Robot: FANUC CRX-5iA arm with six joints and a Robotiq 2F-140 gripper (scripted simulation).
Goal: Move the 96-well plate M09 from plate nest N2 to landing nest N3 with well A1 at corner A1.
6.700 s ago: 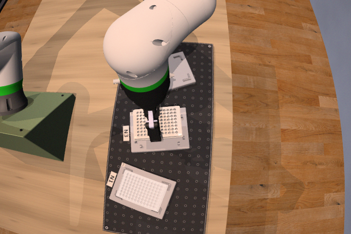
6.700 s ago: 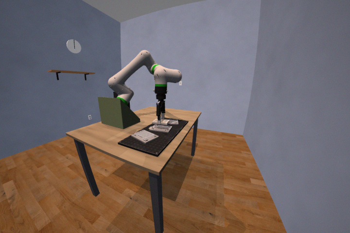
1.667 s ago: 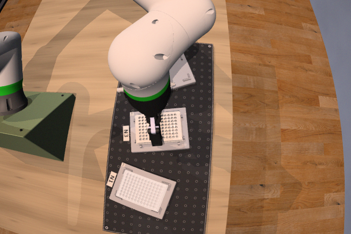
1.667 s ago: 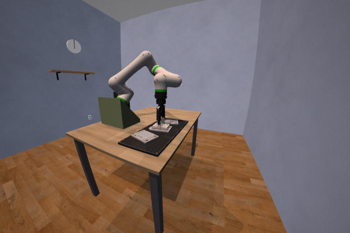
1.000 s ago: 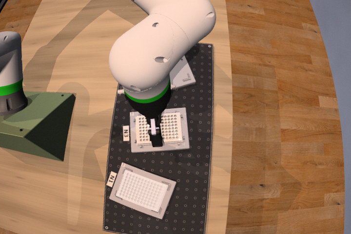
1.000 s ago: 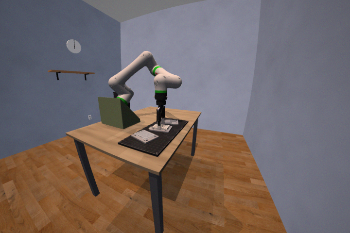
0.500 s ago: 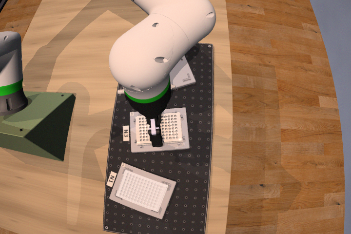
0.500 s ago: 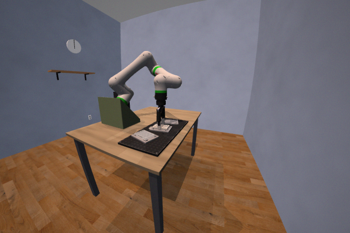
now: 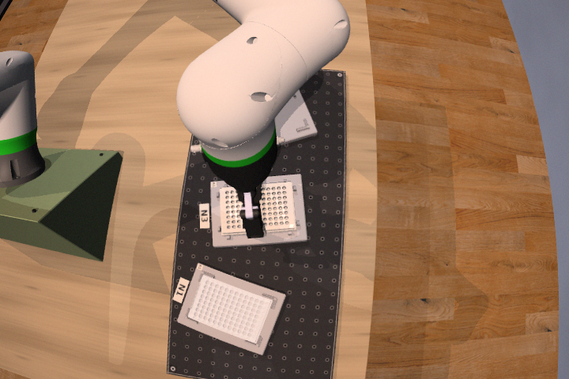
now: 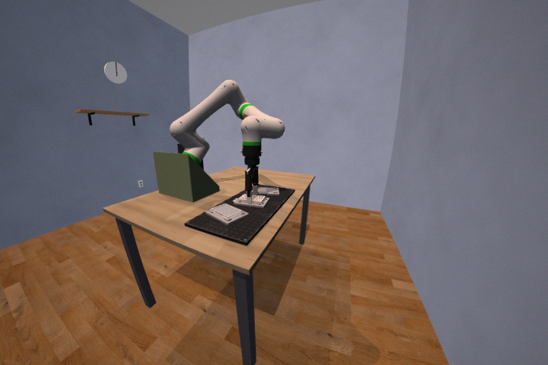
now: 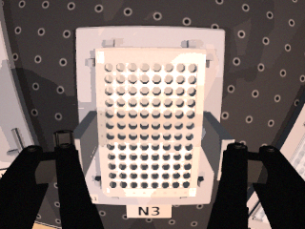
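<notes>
Now: the landing nest N3 40 mm below my hand. Also, from my hand: A1 mark: 80 mm behind, 40 mm to the left, 30 mm below; N3 label: 100 mm behind, 40 mm below, 20 mm to the right; N2 label: 140 mm to the left, 100 mm behind, 40 mm below.
</notes>
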